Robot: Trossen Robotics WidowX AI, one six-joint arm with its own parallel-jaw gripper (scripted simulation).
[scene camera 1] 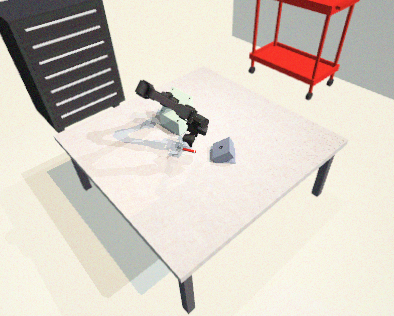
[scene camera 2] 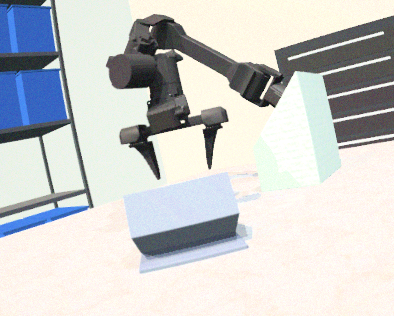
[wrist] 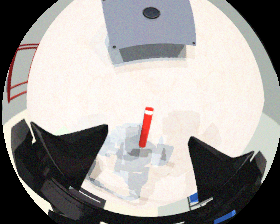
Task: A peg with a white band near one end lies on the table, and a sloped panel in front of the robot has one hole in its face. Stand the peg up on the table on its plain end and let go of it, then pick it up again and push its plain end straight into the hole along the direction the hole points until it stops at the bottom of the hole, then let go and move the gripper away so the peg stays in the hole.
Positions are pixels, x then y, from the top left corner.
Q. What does my gripper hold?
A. Nothing.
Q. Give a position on a grey sloped panel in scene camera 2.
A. At 168,216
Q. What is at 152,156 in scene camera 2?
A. My gripper.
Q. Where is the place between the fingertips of my gripper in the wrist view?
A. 150,135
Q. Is my gripper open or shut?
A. Open.
